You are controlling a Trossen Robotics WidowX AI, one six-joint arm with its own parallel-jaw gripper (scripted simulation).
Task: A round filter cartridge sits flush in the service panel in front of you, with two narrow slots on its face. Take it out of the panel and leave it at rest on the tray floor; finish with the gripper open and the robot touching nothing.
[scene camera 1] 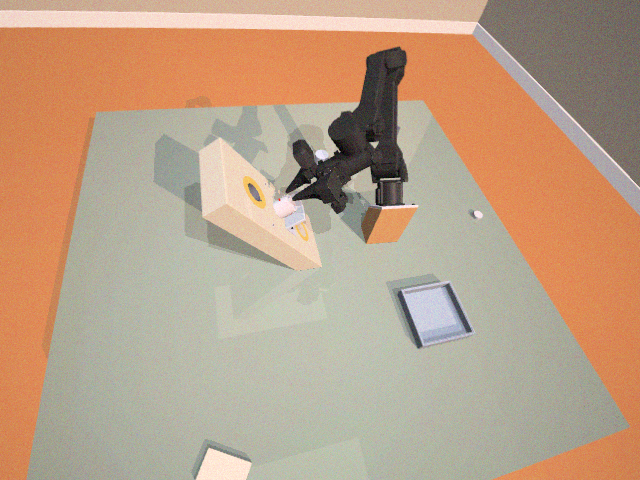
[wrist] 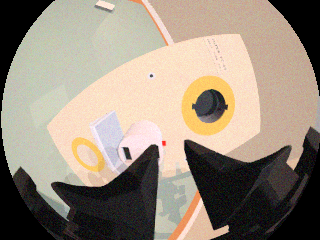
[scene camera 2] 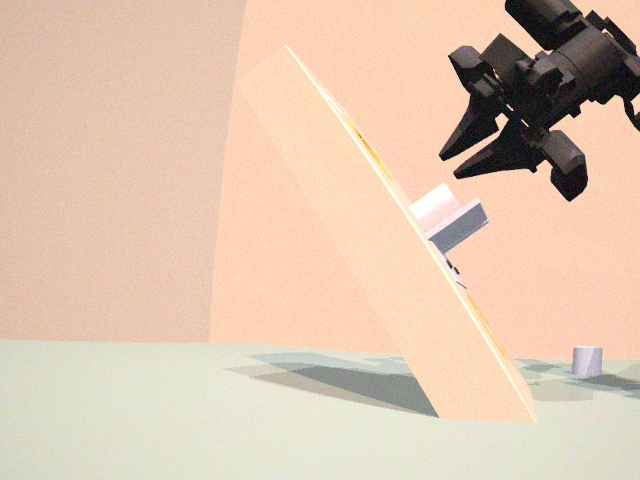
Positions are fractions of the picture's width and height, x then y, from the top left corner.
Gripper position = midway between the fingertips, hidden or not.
Labels:
my gripper: scene camera 1 0.45,0.41; wrist 0.53,0.61; scene camera 2 0.70,0.35

